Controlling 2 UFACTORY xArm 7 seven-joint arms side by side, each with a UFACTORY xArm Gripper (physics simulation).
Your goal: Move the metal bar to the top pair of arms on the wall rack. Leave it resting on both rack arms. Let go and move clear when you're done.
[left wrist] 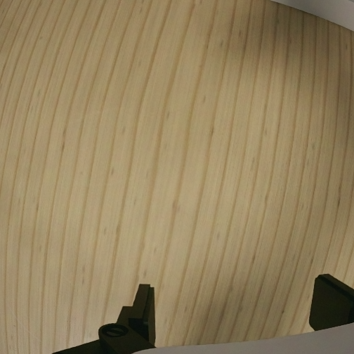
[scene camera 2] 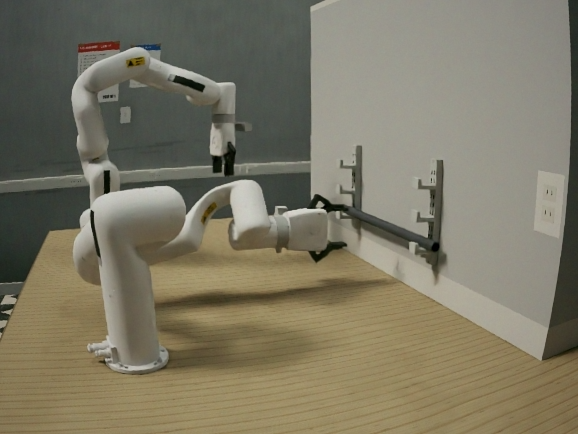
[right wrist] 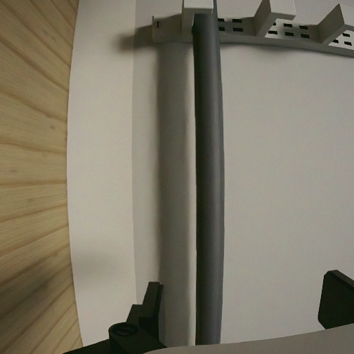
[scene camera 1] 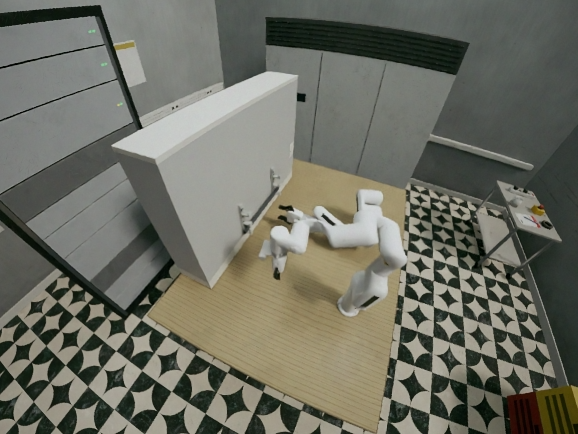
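The dark grey metal bar (scene camera 1: 264, 207) (scene camera 2: 392, 226) (right wrist: 209, 175) lies on the lowest pair of arms of the wall rack (scene camera 1: 273, 177) (scene camera 2: 439, 200) (right wrist: 167, 31). The rack's top pair of arms, (scene camera 2: 425, 183) in scene camera 2, is bare. My right gripper (scene camera 1: 283, 212) (scene camera 2: 345, 226) (right wrist: 246, 304) is open, pointing at the wall in front of the bar, one finger above the other. In the right wrist view the bar runs between the fingers, nearer the lower one, with a gap on both sides. My left gripper (scene camera 1: 276, 274) (scene camera 2: 223, 172) (left wrist: 237, 307) is open and empty, pointing down above the table, away from the rack.
The white wall block (scene camera 1: 190, 185) (scene camera 2: 480, 125) bears the rack and stands on the wooden table (scene camera 1: 320, 370) (scene camera 2: 300, 390) (left wrist: 175, 150). In scene camera 1 the right arm's wrist is close behind the left arm's wrist. A wall socket plate (scene camera 2: 548, 204) sits right of the rack.
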